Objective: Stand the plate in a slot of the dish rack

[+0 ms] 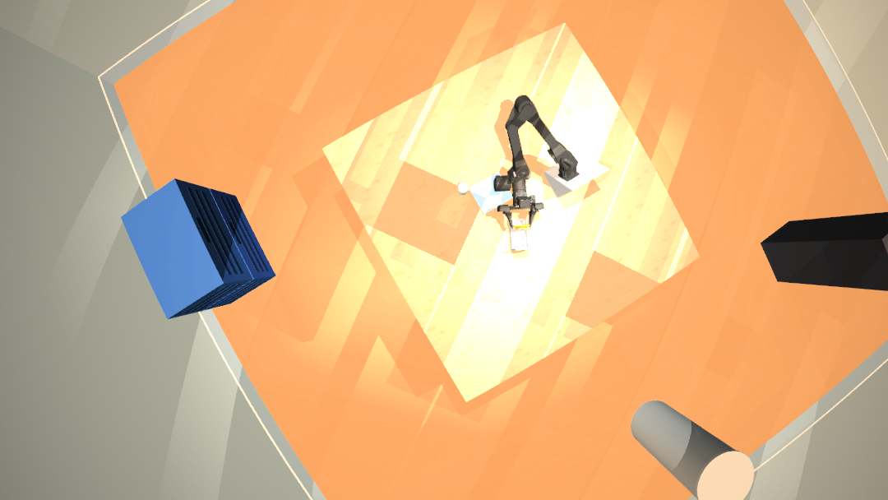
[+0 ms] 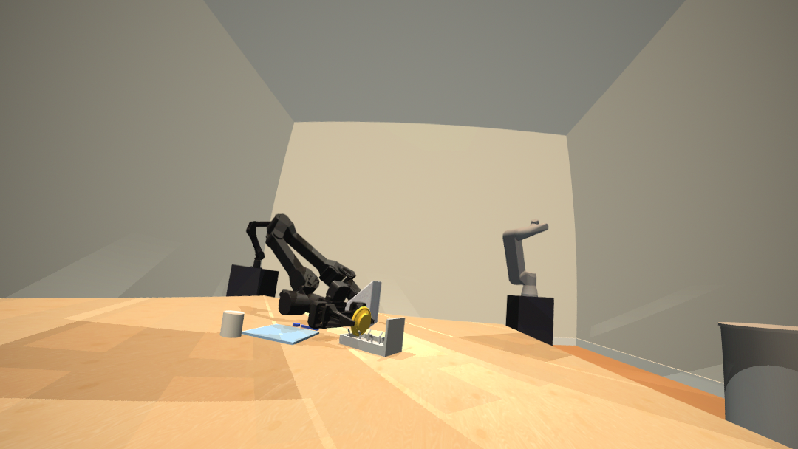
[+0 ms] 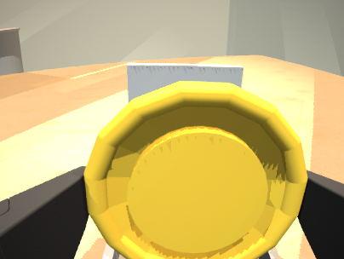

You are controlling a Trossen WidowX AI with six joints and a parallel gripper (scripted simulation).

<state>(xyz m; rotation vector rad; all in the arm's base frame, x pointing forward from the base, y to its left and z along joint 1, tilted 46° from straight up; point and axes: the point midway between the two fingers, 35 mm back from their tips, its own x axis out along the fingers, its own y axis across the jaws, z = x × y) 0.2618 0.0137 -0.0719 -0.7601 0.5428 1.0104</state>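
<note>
My gripper tip is 1 cm to the left of the yellow plate. The rest, counted from my gripper tip: grey dish rack (1 cm ahead, 2 cm to the left, 3 cm below); then light blue mat (2 cm ahead, 19 cm to the right, 5 cm below).
</note>
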